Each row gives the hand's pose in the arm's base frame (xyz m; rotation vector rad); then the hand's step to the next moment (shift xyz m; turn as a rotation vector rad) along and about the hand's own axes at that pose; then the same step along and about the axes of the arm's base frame.
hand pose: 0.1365 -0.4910 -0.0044 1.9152 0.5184 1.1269
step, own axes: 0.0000 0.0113 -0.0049 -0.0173 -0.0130 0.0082
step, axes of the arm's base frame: -0.0049 -0.0042 0.0105 -0.0011 -0.0082 -0.0216
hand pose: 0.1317 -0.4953 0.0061 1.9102 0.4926 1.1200
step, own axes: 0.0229 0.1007 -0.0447 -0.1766 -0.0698 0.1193
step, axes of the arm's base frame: -0.0339 -0.0204 0.1054 0.0145 -0.1364 -0.1774
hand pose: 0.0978 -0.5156 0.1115 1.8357 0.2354 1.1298
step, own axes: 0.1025 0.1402 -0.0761 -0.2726 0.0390 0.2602
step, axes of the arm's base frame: -0.0424 0.0291 0.1825 0.0396 -0.3369 -0.1687
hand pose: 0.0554 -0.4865 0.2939 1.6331 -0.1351 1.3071
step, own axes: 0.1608 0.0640 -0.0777 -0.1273 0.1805 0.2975
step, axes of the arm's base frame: -0.0258 0.1000 0.1591 0.0373 -0.3670 0.0353
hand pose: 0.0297 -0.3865 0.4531 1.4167 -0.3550 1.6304
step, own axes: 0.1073 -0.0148 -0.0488 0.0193 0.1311 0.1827
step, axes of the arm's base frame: -0.0105 0.0904 0.0764 0.0152 -0.1932 0.1156
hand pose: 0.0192 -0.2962 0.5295 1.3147 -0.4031 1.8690
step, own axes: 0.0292 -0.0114 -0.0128 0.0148 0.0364 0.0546
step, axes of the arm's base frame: -0.0037 0.0279 0.0188 0.0054 -0.0522 0.0421
